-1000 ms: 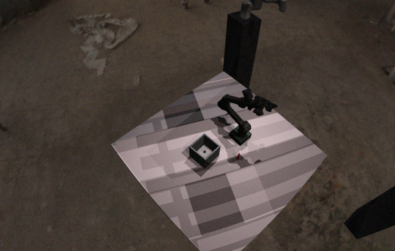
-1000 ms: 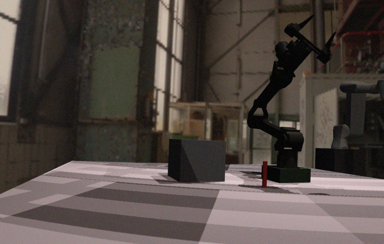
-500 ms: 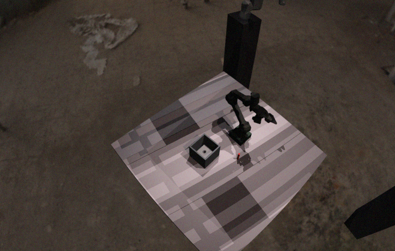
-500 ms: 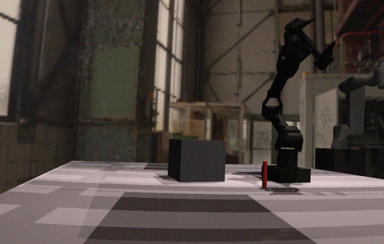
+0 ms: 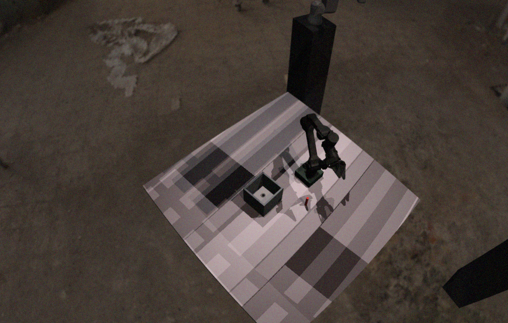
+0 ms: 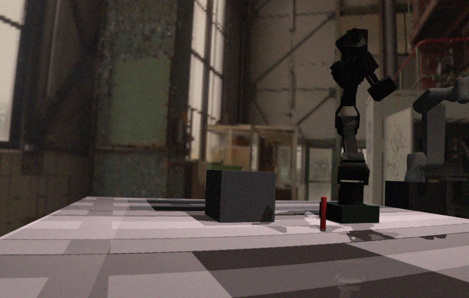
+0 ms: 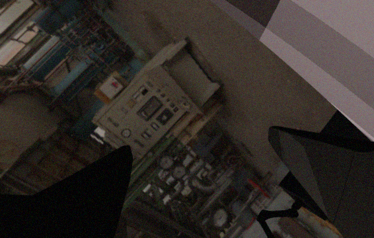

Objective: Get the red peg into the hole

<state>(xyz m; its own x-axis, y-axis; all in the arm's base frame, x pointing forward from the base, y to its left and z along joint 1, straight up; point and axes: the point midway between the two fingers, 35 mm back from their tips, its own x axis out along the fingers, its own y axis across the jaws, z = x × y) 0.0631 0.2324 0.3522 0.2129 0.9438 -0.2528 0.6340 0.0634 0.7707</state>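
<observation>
My gripper tip is 7 cm short of the red peg, 13 cm to the left of it and 35 cm above it.
</observation>
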